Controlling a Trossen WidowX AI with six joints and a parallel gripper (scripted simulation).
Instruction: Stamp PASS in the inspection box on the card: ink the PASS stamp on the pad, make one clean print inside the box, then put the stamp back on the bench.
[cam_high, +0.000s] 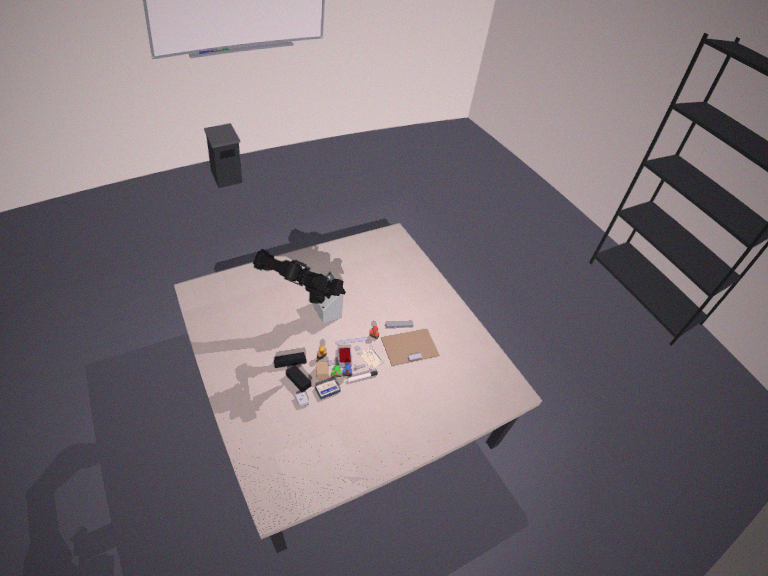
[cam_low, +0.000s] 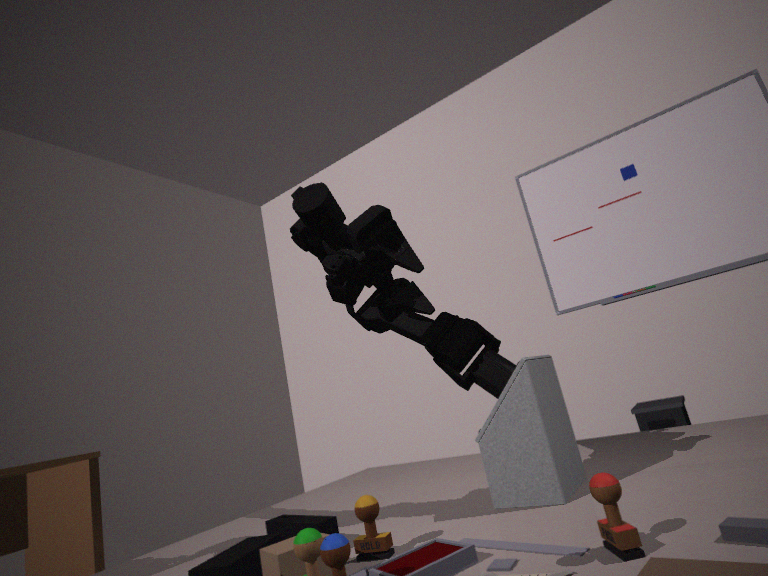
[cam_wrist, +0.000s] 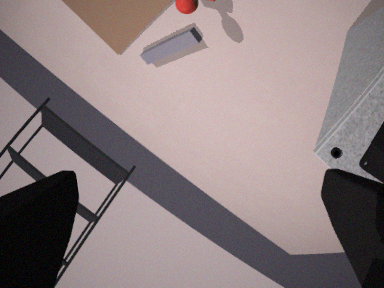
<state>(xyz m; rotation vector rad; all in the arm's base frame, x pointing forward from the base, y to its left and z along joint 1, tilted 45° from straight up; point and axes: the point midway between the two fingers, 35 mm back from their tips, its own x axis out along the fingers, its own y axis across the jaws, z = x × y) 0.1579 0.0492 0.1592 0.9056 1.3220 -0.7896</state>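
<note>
Now: the blue-knobbed stamp 20 cm ahead of my gripper tip, 7 cm to the right of it and 27 cm below it. Round my gripper tip: red ink pad (12 cm ahead, 3 cm to the right, 29 cm below); red-knobbed stamp (9 cm ahead, 15 cm to the left, 27 cm below); yellow-knobbed stamp (6 cm ahead, 11 cm to the right, 27 cm below).
</note>
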